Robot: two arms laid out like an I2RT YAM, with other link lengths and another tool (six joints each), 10 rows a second.
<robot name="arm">
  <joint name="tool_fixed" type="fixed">
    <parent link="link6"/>
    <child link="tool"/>
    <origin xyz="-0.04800 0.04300 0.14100" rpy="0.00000 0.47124 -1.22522"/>
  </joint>
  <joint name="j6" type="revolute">
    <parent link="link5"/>
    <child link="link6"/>
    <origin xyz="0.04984 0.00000 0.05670" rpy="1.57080 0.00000 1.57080"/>
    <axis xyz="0 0 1"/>
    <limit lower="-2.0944" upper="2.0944"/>
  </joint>
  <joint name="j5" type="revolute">
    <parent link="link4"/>
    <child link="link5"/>
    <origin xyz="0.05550 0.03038 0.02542" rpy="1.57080 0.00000 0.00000"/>
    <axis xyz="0 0 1"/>
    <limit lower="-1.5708" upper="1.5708"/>
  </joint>
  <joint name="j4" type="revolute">
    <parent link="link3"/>
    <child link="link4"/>
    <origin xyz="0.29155 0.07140 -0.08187"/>
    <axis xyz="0 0 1"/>
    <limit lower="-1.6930" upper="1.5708"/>
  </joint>
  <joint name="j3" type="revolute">
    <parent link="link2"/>
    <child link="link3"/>
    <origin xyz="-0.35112 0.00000 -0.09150" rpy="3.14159 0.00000 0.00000"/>
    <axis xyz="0 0 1"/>
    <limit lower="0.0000" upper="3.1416"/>
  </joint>
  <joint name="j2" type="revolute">
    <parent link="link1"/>
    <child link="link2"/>
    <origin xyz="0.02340 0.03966 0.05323" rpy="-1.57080 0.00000 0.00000"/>
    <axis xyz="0 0 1"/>
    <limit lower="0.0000" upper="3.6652"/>
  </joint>
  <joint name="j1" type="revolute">
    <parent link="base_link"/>
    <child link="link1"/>
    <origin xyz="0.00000 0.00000 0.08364"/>
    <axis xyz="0 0 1"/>
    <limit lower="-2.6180" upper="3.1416"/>
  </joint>
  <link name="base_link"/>
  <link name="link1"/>
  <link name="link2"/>
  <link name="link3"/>
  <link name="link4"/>
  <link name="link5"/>
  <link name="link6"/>
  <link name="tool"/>
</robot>
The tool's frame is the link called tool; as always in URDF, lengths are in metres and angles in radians.
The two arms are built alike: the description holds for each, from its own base.
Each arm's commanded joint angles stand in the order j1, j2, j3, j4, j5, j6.
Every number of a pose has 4 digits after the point.
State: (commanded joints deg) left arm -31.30 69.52 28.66 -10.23 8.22 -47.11; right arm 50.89 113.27 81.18 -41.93 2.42 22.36
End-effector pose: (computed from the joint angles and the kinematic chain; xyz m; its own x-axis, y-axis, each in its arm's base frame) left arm 0.2031 -0.1487 0.0818 0.5605 0.2087 0.8014 -0.2200 -0.8954 0.3870; right arm 0.2518 0.4005 0.1127 0.7661 0.0256 0.6422 0.1622 -0.9746 -0.1547
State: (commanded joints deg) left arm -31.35 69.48 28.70 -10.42 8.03 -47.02; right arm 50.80 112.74 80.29 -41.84 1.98 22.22
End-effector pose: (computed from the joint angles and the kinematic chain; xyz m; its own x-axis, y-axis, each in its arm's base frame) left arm 0.2029 -0.1480 0.0818 0.5602 0.2055 0.8025 -0.2202 -0.8969 0.3834; right arm 0.2481 0.3971 0.1125 0.7713 0.0275 0.6358 0.1637 -0.9740 -0.1565
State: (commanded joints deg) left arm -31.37 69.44 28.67 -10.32 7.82 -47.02; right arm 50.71 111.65 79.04 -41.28 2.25 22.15
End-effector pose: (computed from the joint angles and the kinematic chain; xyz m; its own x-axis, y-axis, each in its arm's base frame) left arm 0.2035 -0.1476 0.0819 0.5573 0.2055 0.8045 -0.2196 -0.8979 0.3815; right arm 0.2465 0.3924 0.1141 0.7662 0.0247 0.6422 0.1633 -0.9739 -0.1574
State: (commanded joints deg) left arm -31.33 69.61 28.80 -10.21 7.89 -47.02; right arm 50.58 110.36 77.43 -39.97 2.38 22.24
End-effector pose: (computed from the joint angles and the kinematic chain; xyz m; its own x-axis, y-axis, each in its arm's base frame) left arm 0.2045 -0.1483 0.0822 0.5569 0.2066 0.8045 -0.2199 -0.8974 0.3826; right arm 0.2455 0.3890 0.1157 0.7583 0.0133 0.6518 0.1610 -0.9726 -0.1674
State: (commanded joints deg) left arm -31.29 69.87 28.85 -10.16 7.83 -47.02; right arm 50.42 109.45 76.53 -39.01 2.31 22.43
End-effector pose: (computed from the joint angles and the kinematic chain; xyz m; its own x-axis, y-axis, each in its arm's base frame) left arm 0.2050 -0.1481 0.0815 0.5582 0.2056 0.8039 -0.2179 -0.8985 0.3811; right arm 0.2458 0.3879 0.1183 0.7523 -0.0004 0.6588 0.1572 -0.9710 -0.1801
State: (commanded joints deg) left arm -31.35 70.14 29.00 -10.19 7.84 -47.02; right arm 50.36 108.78 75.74 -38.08 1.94 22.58
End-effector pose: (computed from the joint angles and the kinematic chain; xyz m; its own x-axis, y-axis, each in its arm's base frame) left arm 0.2053 -0.1487 0.0813 0.5603 0.2040 0.8028 -0.2181 -0.8987 0.3805; right arm 0.2449 0.3880 0.1199 0.7498 -0.0117 0.6615 0.1565 -0.9684 -0.1944
